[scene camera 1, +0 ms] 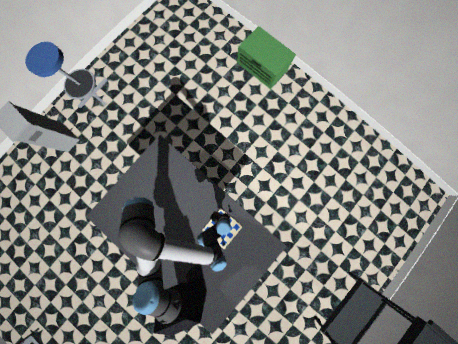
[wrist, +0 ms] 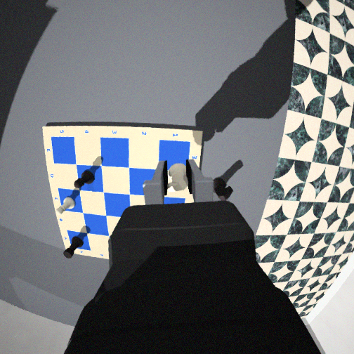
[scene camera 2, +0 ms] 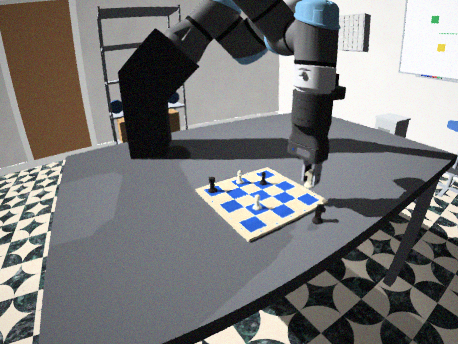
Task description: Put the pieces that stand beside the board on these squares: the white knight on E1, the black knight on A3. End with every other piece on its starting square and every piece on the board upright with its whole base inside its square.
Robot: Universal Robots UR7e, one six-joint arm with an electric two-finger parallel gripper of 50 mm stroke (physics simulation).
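Where they show: gripper, fingertip midpoint: (scene camera 2: 310, 181); arm's base, link origin: (scene camera 1: 169, 305) (scene camera 2: 179, 48).
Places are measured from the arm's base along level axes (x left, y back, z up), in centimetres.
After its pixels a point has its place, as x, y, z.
Observation:
My gripper (scene camera 2: 311, 176) {12.8, -49.9, -29.2} (wrist: 176, 170) is shut on the white knight (scene camera 2: 309, 180) {12.0, -50.5, -28.4} (wrist: 177, 174), holding it roughly upright above the board's E1 corner area; the exact square beneath is unclear. The black knight (scene camera 2: 319, 214) {10.0, -56.6, -32.6} (wrist: 222, 188) stands on the table just beyond the board's 1 edge. The board (scene camera 2: 228, 216) {-5.0, -46.8, -33.9} (wrist: 130, 131) lies flat. A black rook-like piece (scene camera 2: 212, 184) {-4.1, -36.2, -32.0} (wrist: 75, 246) stands on A5, a white piece (scene camera 2: 239, 176) {3.4, -35.2, -32.1} (wrist: 67, 204) on C5, a black piece (scene camera 2: 263, 178) {8.2, -38.6, -32.4} (wrist: 86, 178) on D4. Another white piece (scene camera 2: 257, 202) {1.4, -47.2, -32.3} stands on B2, hidden in the wrist view.
The grey table (scene camera 1: 250, 265) {-30.0, -39.0, -34.5} (scene camera 2: 150, 250) {-21.4, -49.6, -34.5} carries the board and the arm's base. The table edge runs past the black knight's side. The arm's shadow crosses the table. A green cabinet (scene camera 1: 265, 55), a blue-seated stool (scene camera 1: 44, 59) and a shelf rack (scene camera 2: 139, 12) stand away from the table.

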